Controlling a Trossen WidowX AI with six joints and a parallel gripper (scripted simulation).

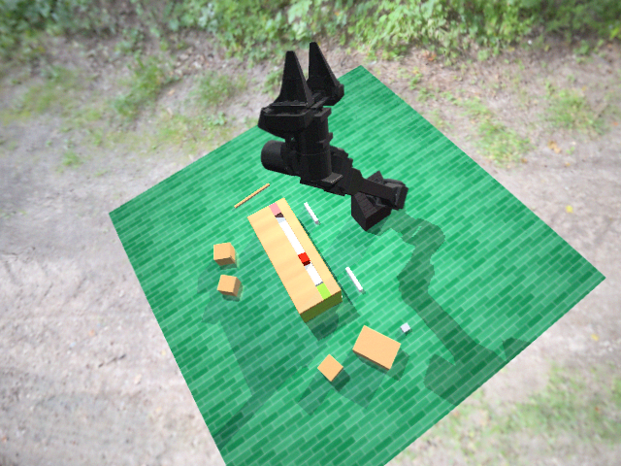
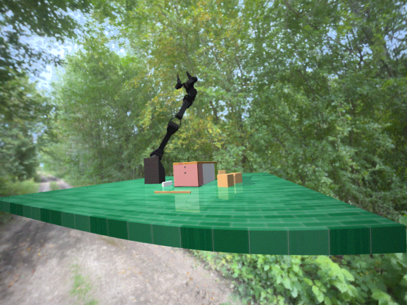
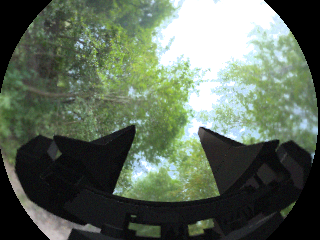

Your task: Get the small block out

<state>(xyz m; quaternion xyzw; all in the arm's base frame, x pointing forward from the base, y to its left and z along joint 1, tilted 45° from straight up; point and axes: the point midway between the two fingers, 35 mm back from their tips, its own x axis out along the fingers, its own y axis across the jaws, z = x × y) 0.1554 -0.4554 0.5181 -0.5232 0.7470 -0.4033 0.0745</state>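
Now: gripper tip 9 cm short of the red block, 4 cm to the left of it and 75 cm above it. From my gripper tip the other things lie so: flat tan block (11 cm ahead, 31 cm to the left, 81 cm below); then thin wooden stick (4 cm ahead, 41 cm to the right, 83 cm below); then tiny grey piece (33 cm to the left, 83 cm below).
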